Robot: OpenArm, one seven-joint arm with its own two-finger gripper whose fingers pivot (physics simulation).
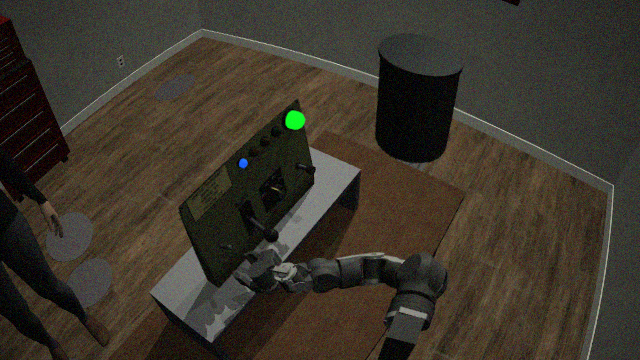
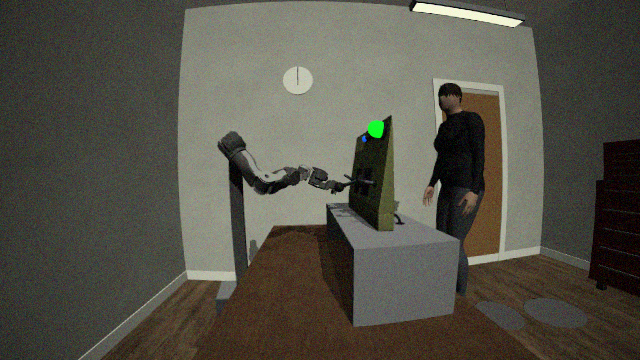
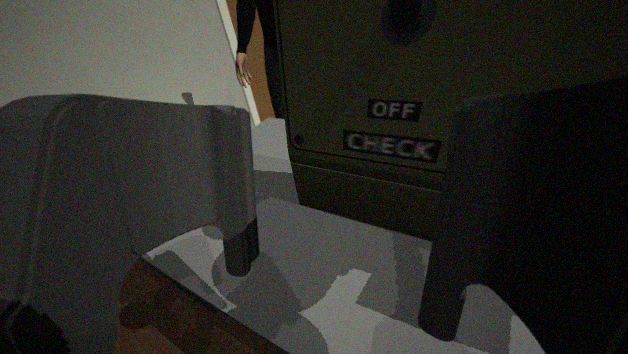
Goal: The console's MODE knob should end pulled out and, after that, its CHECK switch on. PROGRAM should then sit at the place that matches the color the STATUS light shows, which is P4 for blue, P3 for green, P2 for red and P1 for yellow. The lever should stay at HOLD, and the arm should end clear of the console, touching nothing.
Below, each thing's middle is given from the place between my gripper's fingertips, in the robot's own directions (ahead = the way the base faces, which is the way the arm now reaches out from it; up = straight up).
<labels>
Right now the console [image 1: 215, 213] is 40 mm ahead of my hand, 200 mm to the right of it and 70 mm above it.
</labels>
